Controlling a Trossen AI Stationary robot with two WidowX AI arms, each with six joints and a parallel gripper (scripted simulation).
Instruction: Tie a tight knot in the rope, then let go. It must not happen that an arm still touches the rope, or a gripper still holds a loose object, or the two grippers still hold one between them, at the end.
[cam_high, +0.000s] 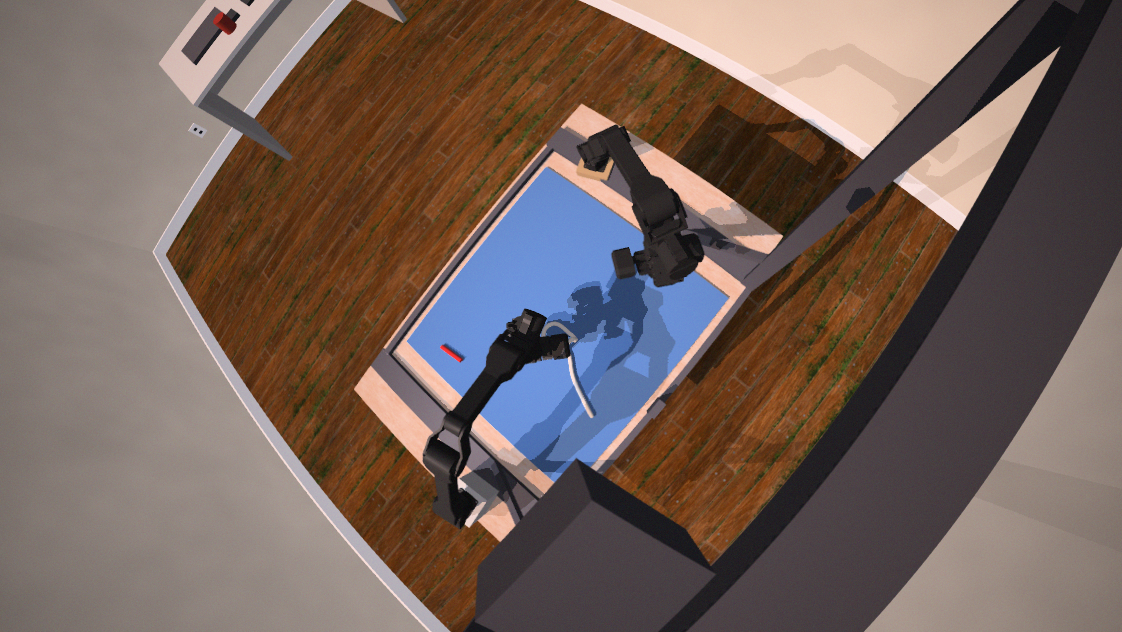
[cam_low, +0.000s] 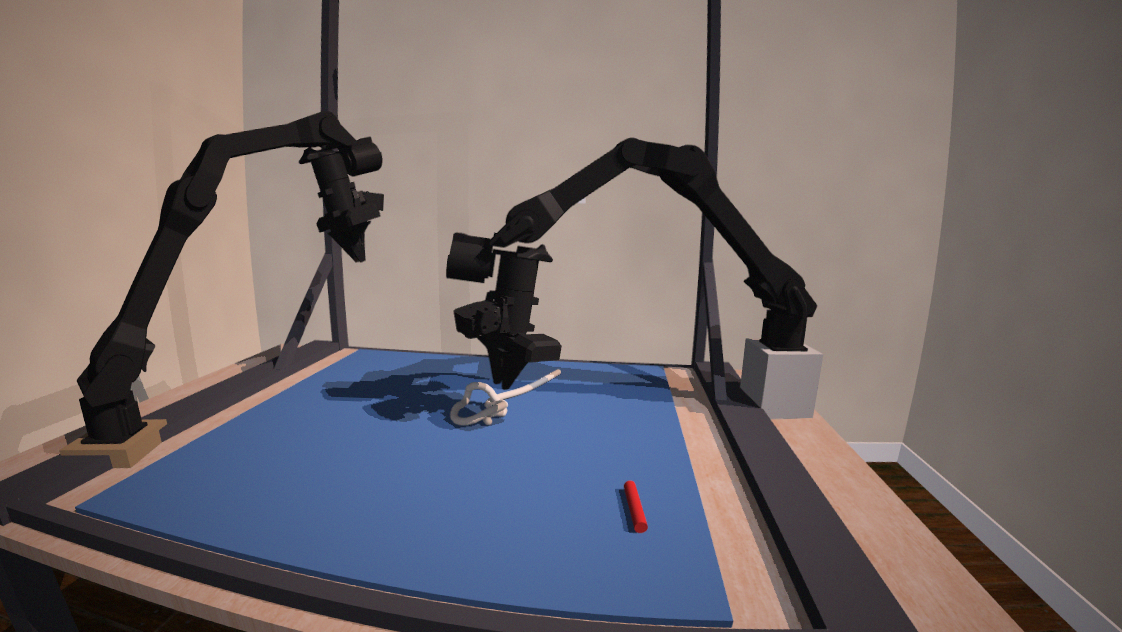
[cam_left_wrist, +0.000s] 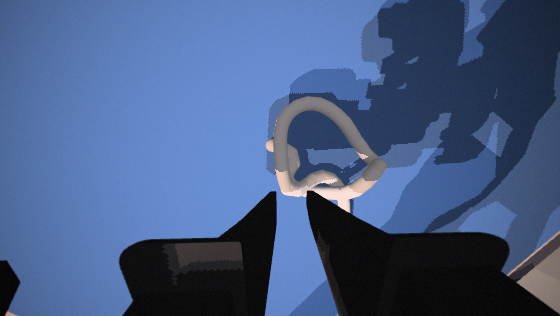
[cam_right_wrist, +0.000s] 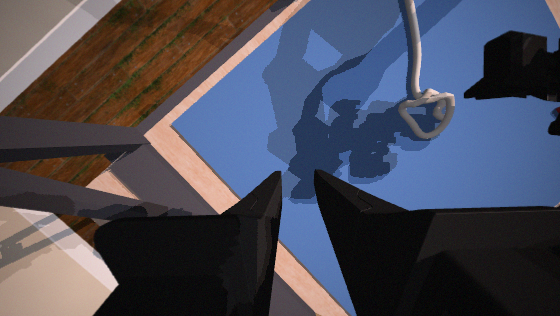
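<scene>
My left gripper is now 90 mm to the left of the blue mat and 90 mm above it. Also, from my left hand: red cylinder (270 mm ahead, 110 mm to the left, 80 mm below).
</scene>
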